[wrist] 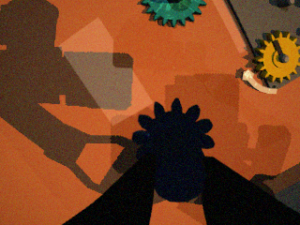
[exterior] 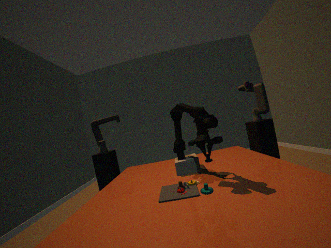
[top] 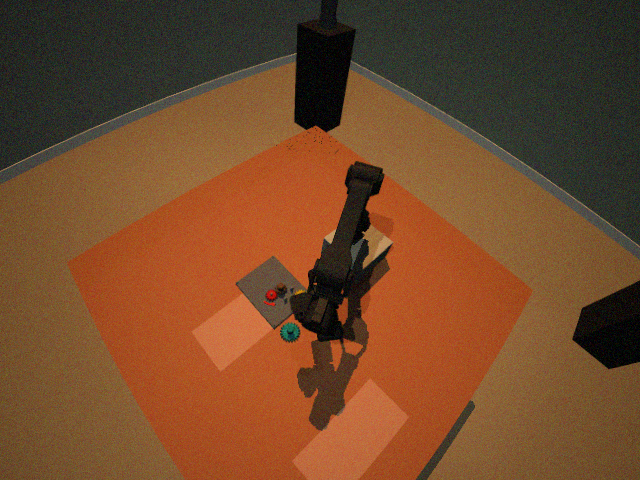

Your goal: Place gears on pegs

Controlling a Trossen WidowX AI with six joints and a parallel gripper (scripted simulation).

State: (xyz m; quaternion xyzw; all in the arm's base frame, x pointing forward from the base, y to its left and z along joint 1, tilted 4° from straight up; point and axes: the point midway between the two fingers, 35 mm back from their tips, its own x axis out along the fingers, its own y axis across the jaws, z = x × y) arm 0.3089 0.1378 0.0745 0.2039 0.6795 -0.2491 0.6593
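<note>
The orange-brown gear lies 10 mm behind my gripper tip, 180 mm to the right of it and 140 mm below it. From my gripper tip the other things lie so: blue gear: 10 mm below; white arrow: 60 mm behind, 80 mm to the right, 150 mm below; teal gear: 70 mm ahead, 50 mm to the right, 140 mm below.
</note>
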